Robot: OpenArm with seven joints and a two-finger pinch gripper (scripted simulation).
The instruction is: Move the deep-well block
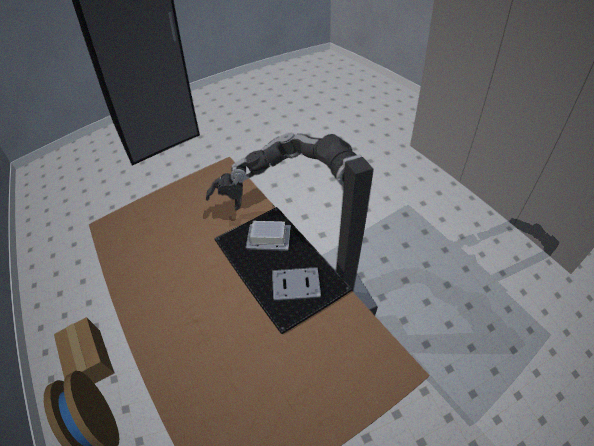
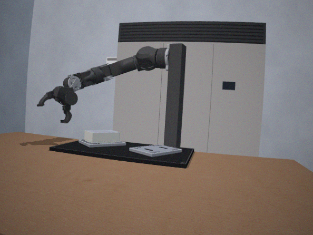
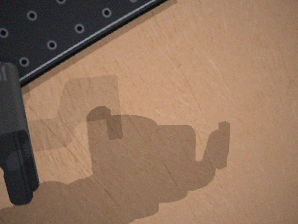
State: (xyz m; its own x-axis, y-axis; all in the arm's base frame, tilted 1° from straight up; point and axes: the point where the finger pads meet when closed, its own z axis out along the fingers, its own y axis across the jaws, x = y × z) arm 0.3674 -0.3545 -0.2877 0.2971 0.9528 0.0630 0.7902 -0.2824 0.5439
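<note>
The white deep-well block is 160 mm to the left of my hand, 130 mm behind it and 80 mm below it. Round my hand: nest (160 mm to the left, 130 mm behind, 100 mm below).
</note>
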